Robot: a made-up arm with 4 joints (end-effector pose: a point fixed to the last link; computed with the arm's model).
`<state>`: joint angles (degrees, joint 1 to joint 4).
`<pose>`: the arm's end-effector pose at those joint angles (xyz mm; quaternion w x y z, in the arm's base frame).
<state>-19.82 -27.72 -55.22 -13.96</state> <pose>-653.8 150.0 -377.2 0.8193 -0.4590 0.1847 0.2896</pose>
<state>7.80 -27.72 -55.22 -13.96</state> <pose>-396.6 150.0 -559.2 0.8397 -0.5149 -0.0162 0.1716</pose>
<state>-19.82 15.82 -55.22 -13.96</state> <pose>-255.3 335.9 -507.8 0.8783 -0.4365 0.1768 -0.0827</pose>
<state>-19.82 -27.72 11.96 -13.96</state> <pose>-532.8 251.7 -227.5 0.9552 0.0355 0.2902 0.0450</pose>
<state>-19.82 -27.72 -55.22 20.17</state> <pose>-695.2 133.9 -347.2 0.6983 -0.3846 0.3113 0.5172</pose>
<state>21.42 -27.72 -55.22 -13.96</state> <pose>-245.1 150.0 -598.8 0.8319 -0.5316 -0.1156 0.1093</pose>
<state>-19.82 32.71 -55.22 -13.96</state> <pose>-74.0 329.0 -515.7 0.8673 -0.4105 0.1667 -0.2269</pose>
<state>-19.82 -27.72 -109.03 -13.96</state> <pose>-635.1 -25.5 -400.6 0.5076 -0.7511 0.0533 0.4187</pose>
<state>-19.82 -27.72 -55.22 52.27</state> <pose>-710.5 109.8 -305.5 0.5281 -0.2836 0.4055 0.6901</pose>
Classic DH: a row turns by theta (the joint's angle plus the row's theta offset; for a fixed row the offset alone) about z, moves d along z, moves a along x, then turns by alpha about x. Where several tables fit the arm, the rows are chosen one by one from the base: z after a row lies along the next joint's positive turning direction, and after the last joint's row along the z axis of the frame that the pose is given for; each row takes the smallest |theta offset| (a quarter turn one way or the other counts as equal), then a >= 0, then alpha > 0; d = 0 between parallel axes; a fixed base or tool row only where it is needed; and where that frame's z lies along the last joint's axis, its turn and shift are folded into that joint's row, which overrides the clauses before.
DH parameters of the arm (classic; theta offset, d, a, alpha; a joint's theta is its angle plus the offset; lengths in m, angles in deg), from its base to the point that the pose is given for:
base (fixed): 0 0.055 -0.155 90
joint 1: 16.11 0.0503 0.0003 60.65
joint 2: 86.33 0.3299 -0.404 61.64
joint 3: 29.73 -0.2108 -0.1108 100.41
joint 4: -7.08 0 -0.0914 0
tool (fixed): 107.84 0.0101 0 0

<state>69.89 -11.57 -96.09 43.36</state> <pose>306.6 107.1 -406.8 0.6274 -0.7784 0.0198 -0.0083</pose>
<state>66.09 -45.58 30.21 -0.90</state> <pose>-24.7 133.9 -400.1 0.9064 0.0035 -0.3301 0.2635</pose>
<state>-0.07 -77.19 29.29 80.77</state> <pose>-637.9 -206.7 -97.0 0.3725 0.2890 0.2540 0.8445</pose>
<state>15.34 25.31 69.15 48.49</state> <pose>-34.5 283.4 -151.2 0.6871 0.3827 -0.5914 0.1780</pose>
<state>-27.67 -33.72 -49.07 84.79</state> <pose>-754.9 48.0 -148.4 0.2649 -0.0627 0.4654 0.8422</pose>
